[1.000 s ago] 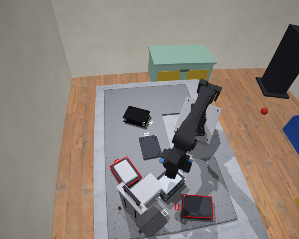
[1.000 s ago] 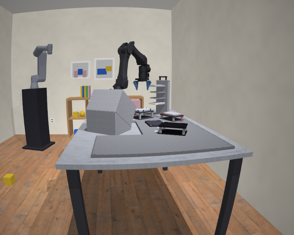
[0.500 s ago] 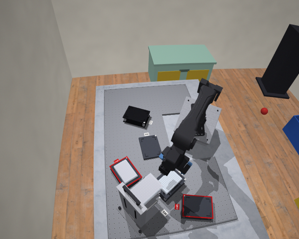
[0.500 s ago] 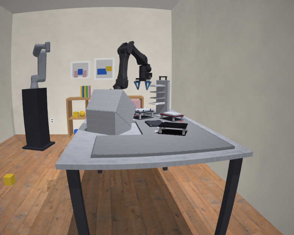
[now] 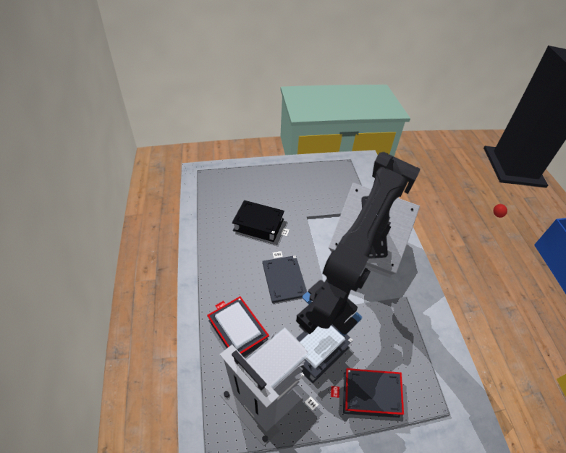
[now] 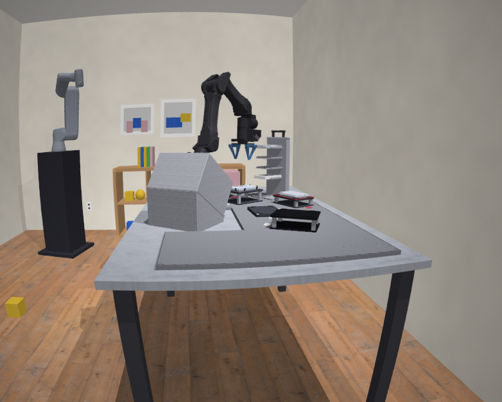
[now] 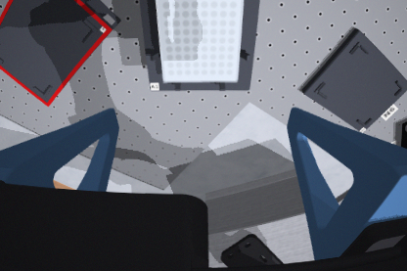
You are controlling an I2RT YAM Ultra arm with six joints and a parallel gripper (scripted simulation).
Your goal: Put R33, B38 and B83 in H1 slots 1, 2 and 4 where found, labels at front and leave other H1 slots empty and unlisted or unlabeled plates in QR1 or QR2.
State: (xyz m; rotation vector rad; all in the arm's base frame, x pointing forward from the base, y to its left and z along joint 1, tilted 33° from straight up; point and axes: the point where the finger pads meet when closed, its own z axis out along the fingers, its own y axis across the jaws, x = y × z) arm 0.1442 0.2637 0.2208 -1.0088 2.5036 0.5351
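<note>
My hand is 10 mm to the right of the regrip nest RG and 160 mm above it. From my hand the other things lie so: RG label: 70 mm behind, 70 mm to the right, 220 mm below; white 96-well plate: 120 mm ahead, 140 mm to the left, 110 mm below; plate hotel H1: 180 mm ahead, 190 mm to the left, 60 mm below.
</note>
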